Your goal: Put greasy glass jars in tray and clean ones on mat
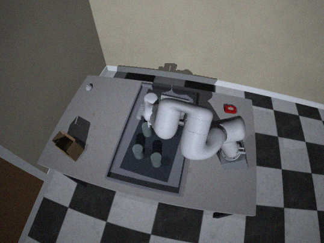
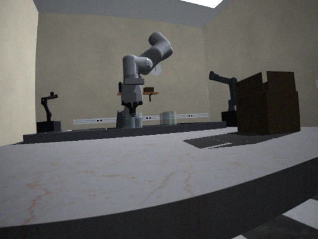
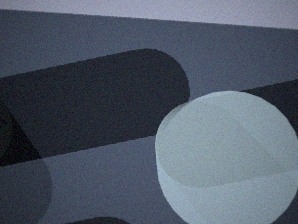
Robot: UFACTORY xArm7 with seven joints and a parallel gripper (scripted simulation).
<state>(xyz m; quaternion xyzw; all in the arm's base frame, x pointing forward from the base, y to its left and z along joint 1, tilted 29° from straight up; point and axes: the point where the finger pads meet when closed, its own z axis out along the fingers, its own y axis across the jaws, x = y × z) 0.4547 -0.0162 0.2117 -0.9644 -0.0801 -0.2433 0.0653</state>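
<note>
Right now my hand is 30 mm past the dark drying mat, 90 mm to the right of it and 90 mm above it. Also, from my hand: light grey tray: 10 mm ahead, 230 mm to the right, 90 mm below; then red object: 430 mm behind, 440 mm to the right, 80 mm below; then cardboard box: 470 mm ahead, 360 mm to the left, 30 mm below.
</note>
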